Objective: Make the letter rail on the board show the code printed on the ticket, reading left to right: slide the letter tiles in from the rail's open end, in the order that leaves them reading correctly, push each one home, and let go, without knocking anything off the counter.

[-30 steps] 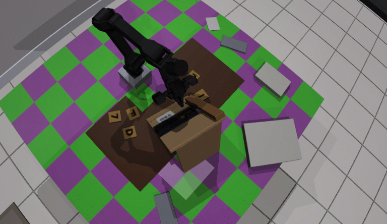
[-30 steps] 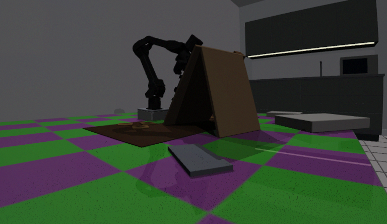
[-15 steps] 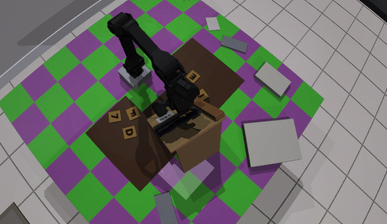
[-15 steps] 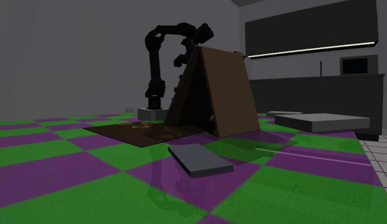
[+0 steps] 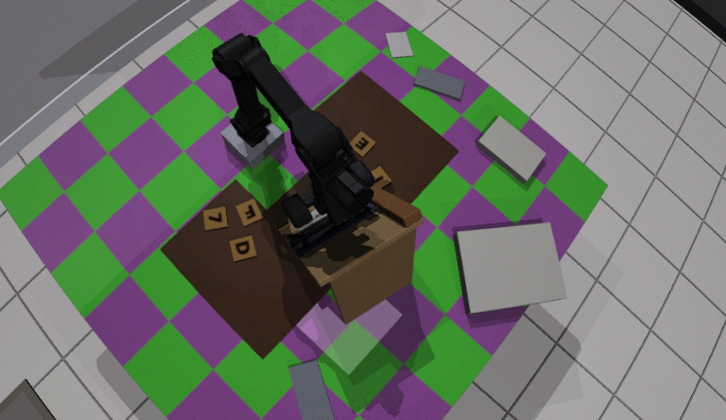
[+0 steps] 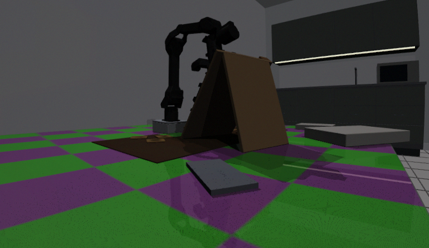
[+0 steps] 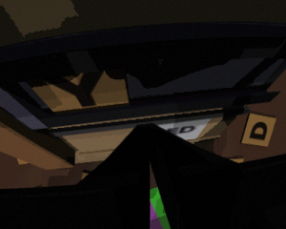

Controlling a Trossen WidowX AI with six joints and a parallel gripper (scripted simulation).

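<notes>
My gripper tip is 4 cm short of the letter tile, 3 cm to the right of it and 2 cm above it. The rest, counted from my gripper tip: brown mat 18 cm below, 12 cm behind, 5 cm to the left; then pale card 60 cm to the left, 25 cm behind, 18 cm below; then white ticket 10 cm below, 4 cm behind, 2 cm to the right.
</notes>
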